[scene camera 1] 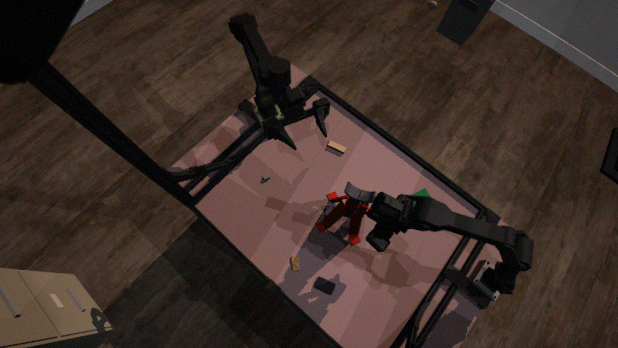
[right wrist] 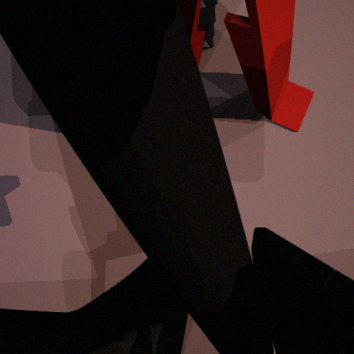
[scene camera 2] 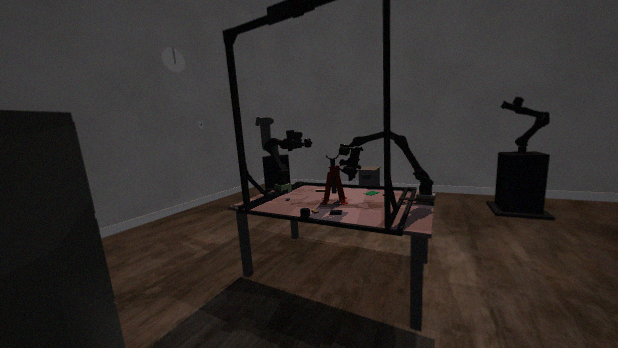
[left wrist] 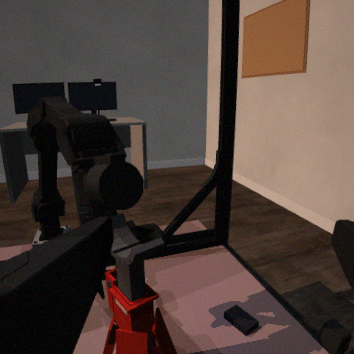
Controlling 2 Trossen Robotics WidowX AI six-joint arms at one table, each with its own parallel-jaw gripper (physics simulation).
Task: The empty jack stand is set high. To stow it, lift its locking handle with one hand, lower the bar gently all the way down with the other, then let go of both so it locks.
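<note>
The red jack stand (scene camera 1: 326, 221) (scene camera 2: 328, 186) (left wrist: 133, 312) (right wrist: 277, 45) stands upright on the pink table (scene camera 1: 240, 220). Its grey bar with the curved saddle (scene camera 1: 359, 193) (scene camera 2: 332, 160) (left wrist: 131, 272) rises well above the red body. The black locking handle (right wrist: 185, 165) runs diagonally through the right wrist view. My right gripper (scene camera 2: 352, 174) (right wrist: 222, 237) is beside the stand, shut on the handle, whose end lies between the dark fingers; the exact contact is hard to see. My left gripper (scene camera 1: 311, 142) (scene camera 2: 307, 143) is open and empty, up and away from the saddle, touching nothing.
A wooden block (scene camera 1: 336, 147), a small grey piece (scene camera 1: 265, 178), a tan piece (scene camera 1: 295, 263), a black block (scene camera 1: 325, 285) (left wrist: 241, 320) and a green piece (scene camera 1: 423, 193) (scene camera 2: 371, 193) lie around the stand. Black frame rails (scene camera 1: 400, 145) edge the table, with uprights (scene camera 2: 386, 100) at its near side.
</note>
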